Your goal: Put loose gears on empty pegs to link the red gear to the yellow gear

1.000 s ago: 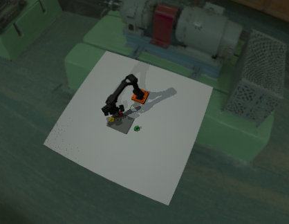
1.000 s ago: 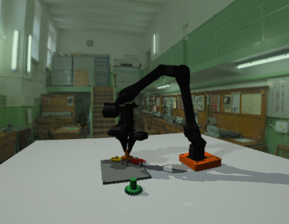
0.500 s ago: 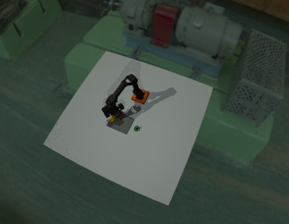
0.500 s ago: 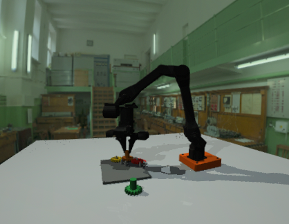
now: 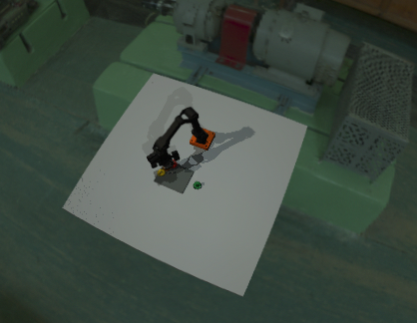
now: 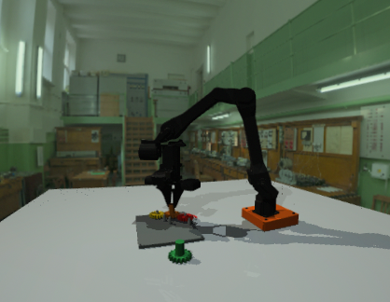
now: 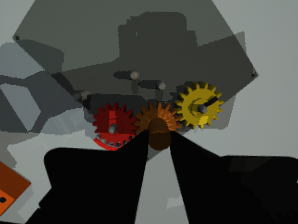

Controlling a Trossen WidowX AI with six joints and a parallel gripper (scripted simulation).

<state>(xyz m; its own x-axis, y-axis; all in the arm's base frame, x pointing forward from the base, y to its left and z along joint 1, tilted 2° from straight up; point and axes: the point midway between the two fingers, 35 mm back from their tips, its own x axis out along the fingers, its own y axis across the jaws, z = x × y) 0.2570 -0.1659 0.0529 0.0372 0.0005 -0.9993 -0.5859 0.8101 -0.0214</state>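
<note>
Now: gripper tip 10 mm above the orange gear. Also, from my gripper tip: green gear (230 mm to the left, 70 mm ahead, 20 mm below); then red gear (40 mm to the left, 30 mm behind, 20 mm below); then yellow gear (40 mm ahead, 20 mm to the right, 20 mm below).
</note>
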